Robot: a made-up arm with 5 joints. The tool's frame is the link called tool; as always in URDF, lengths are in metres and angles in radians.
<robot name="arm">
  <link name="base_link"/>
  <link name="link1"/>
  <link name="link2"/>
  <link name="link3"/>
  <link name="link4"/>
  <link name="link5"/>
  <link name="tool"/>
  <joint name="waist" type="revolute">
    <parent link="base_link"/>
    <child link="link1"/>
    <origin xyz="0 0 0.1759"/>
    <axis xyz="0 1 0"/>
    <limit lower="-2.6" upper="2.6" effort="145" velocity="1.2"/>
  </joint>
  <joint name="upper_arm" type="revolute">
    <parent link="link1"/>
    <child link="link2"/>
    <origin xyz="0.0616 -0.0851 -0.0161"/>
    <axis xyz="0 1 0"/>
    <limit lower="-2.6" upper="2.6" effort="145" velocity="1.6"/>
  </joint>
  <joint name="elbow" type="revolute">
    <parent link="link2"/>
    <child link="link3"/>
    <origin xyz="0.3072 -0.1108 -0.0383"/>
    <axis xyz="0 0 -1"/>
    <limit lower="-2.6" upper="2.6" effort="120" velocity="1.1"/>
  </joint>
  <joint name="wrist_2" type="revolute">
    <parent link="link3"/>
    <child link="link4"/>
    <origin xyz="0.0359 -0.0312 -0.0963"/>
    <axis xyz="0 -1 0"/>
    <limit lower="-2.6" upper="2.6" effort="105" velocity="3.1"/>
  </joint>
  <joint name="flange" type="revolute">
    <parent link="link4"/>
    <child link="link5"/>
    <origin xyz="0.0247 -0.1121 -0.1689"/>
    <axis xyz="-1 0 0"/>
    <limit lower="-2.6" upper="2.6" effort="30" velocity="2"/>
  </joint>
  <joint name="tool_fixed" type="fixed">
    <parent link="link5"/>
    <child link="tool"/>
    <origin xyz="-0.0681 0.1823 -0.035"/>
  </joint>
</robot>
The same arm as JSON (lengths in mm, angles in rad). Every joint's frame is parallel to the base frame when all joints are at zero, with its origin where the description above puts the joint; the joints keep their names.
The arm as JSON. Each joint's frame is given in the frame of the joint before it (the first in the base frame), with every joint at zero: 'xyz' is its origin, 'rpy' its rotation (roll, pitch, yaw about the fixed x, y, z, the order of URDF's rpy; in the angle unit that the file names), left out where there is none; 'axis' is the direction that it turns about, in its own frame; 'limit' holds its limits. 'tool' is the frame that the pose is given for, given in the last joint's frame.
{"units": {"length": "mm", "angle": "rad"}, "joints": [{"name": "waist", "type": "revolute", "origin": {"xyz": [0.0, 0.0, 175.9]}, "axis": [0.0, 1.0, 0.0], "limit": {"lower": -2.6, "upper": 2.6}}, {"name": "upper_arm", "type": "revolute", "origin": {"xyz": [61.6, -85.1, -16.1]}, "axis": [0.0, 1.0, 0.0], "limit": {"lower": -2.6, "upper": 2.6}}, {"name": "elbow", "type": "revolute", "origin": {"xyz": [307.2, -110.8, -38.3]}, "axis": [0.0, 0.0, -1.0], "limit": {"lower": -2.6, "upper": 2.6}}, {"name": "wrist_2", "type": "revolute", "origin": {"xyz": [35.9, -31.2, -96.3]}, "axis": [0.0, -1.0, 0.0], "limit": {"lower": -2.6, "upper": 2.6}}, {"name": "flange", "type": "revolute", "origin": {"xyz": [24.7, -112.1, -168.9]}, "axis": [-1.0, 0.0, 0.0], "limit": {"lower": -2.6, "upper": 2.6}}], "tool": {"origin": {"xyz": [-68.1, 182.3, -35.0]}}}
